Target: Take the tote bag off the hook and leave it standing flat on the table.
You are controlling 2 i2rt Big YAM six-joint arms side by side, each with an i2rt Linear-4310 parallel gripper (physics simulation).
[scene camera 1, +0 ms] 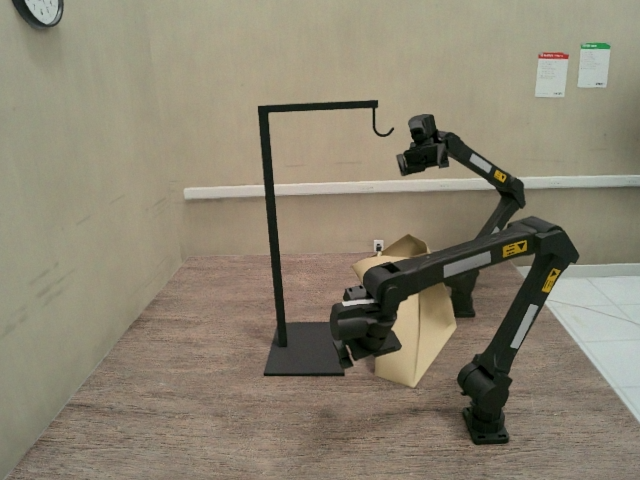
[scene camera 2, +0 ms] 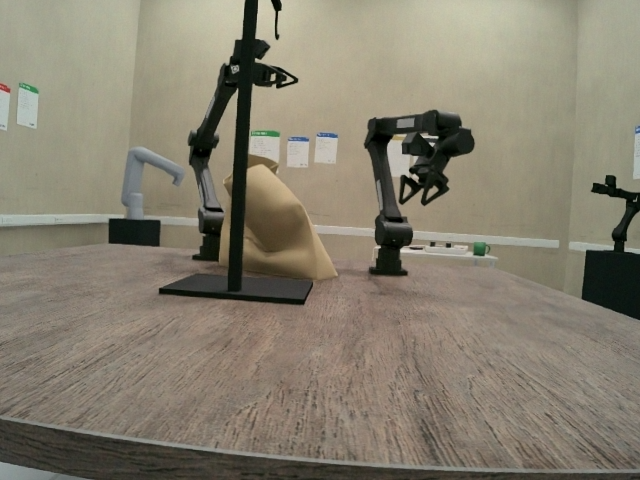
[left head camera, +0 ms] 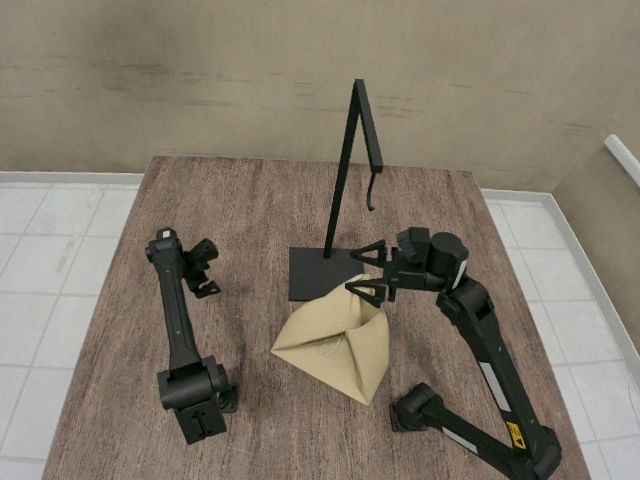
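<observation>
The tan tote bag [left head camera: 310, 325] [scene camera 1: 433, 330] [scene camera 2: 281, 222] is off the black hook [left head camera: 370, 198] [scene camera 1: 383, 134] [scene camera 2: 277, 28]. It rests on the table with its sides creased and its upper part folded in and slumped. A thin pale handle loop [left head camera: 330, 347] shows in a fold in the left head camera; the rest of the handles is hidden. My right gripper [left head camera: 349, 269] [scene camera 1: 422, 166] [scene camera 2: 295, 80] is open and empty, high above the bag. My left gripper [left head camera: 207, 290] [scene camera 1: 370, 356] [scene camera 2: 414, 202] is open and empty, apart from the bag, at the left in the left head camera.
The black stand [left head camera: 341, 196] [scene camera 1: 272, 232] [scene camera 2: 238, 180] rises from a flat square base [left head camera: 307, 273] [scene camera 1: 302, 361] [scene camera 2: 201, 285] close behind the bag in the left head camera. Its top arm [left head camera: 370, 129] [scene camera 1: 320, 105] reaches out and carries the hook.
</observation>
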